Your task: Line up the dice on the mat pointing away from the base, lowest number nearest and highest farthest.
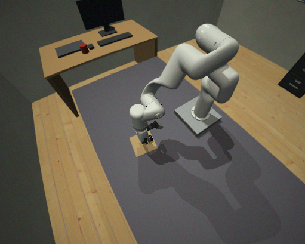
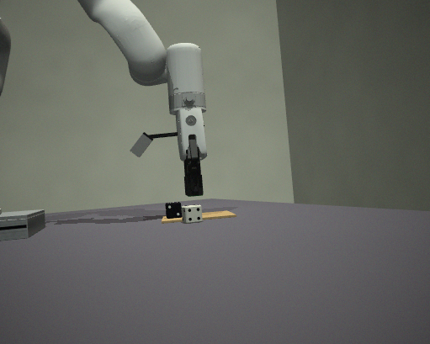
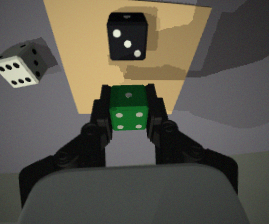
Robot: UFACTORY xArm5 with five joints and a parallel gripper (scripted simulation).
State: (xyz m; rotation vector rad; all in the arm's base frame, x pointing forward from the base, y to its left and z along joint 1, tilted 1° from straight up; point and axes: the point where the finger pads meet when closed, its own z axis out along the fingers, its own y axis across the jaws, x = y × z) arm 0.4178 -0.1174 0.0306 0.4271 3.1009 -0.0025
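Now: hand 6 cm above the tan mat. The rest, counted from my hand: green die (1 cm below); then black die (4 cm behind, 1 cm to the left, 5 cm below); then white die (4 cm behind, 10 cm to the right, 5 cm below).
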